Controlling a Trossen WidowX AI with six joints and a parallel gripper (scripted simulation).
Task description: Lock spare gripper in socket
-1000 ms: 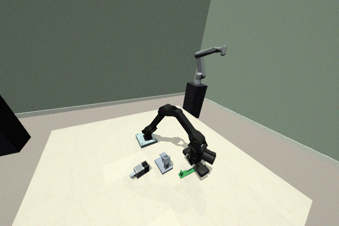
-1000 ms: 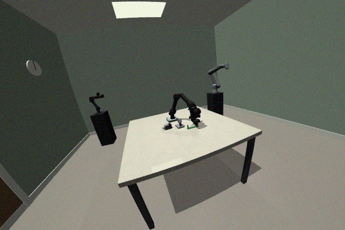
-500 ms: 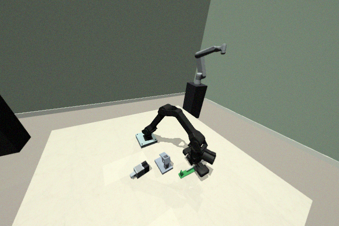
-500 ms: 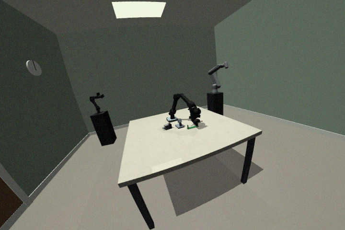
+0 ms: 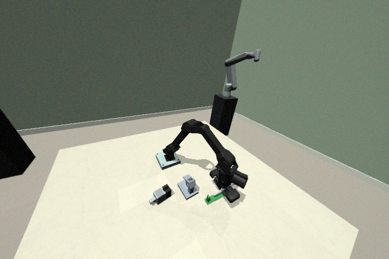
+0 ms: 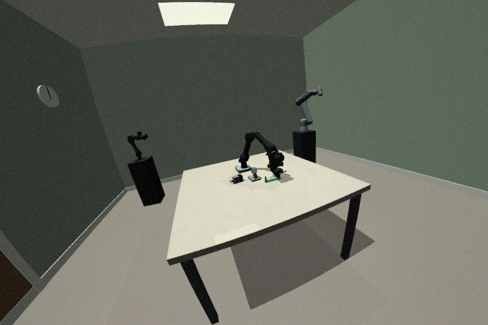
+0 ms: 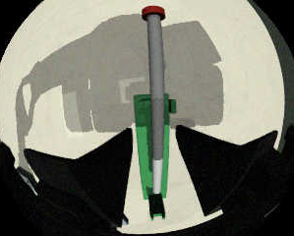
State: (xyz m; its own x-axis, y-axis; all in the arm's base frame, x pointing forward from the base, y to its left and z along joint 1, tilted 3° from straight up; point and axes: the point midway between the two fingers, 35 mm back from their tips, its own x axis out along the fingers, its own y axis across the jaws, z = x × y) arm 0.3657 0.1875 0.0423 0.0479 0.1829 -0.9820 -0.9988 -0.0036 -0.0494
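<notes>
The green cradle lies 4 cm to the right of my gripper tip and 1 cm above it. The rest, counted from my gripper tip: spare gripper: 33 cm to the right, 12 cm behind, 1 cm above; then mount: 16 cm to the right, 10 cm behind, 3 cm above.
</notes>
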